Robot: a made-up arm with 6 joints. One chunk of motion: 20 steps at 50 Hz.
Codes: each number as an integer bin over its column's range. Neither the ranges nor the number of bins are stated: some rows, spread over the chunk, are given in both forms.
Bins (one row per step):
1: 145 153 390 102 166 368
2: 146 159 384 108 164 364
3: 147 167 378 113 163 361
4: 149 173 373 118 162 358
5: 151 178 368 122 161 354
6: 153 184 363 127 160 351
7: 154 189 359 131 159 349
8: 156 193 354 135 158 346
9: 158 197 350 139 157 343
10: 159 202 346 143 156 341
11: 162 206 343 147 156 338
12: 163 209 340 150 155 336
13: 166 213 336 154 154 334
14: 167 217 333 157 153 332
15: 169 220 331 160 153 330
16: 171 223 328 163 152 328
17: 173 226 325 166 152 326
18: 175 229 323 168 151 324
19: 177 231 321 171 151 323
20: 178 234 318 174 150 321
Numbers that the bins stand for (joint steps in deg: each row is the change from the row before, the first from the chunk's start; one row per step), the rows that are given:
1: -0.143 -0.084 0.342 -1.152 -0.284 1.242
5: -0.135 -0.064 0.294 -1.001 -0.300 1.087
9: -0.126 -0.048 0.254 -0.873 -0.312 0.966
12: -0.119 -0.038 0.232 -0.790 -0.319 0.888
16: -0.109 -0.027 0.205 -0.692 -0.328 0.800
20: -0.100 -0.018 0.183 -0.609 -0.334 0.723
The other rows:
2: -0.141 -0.079 0.329 -1.106 -0.290 1.198
3: -0.140 -0.073 0.316 -1.069 -0.293 1.164
4: -0.138 -0.068 0.305 -1.031 -0.296 1.131
6: -0.132 -0.059 0.283 -0.963 -0.303 1.054
7: -0.131 -0.055 0.274 -0.933 -0.306 1.032
8: -0.129 -0.051 0.263 -0.903 -0.309 0.999
10: -0.125 -0.044 0.245 -0.843 -0.315 0.944
11: -0.121 -0.041 0.238 -0.812 -0.315 0.911
13: -0.116 -0.035 0.223 -0.760 -0.322 0.866
14: -0.114 -0.032 0.216 -0.737 -0.325 0.844
15: -0.112 -0.029 0.212 -0.715 -0.325 0.822
17: -0.107 -0.024 0.199 -0.669 -0.328 0.778
18: -0.104 -0.022 0.194 -0.654 -0.331 0.756
19: -0.101 -0.020 0.190 -0.632 -0.331 0.745

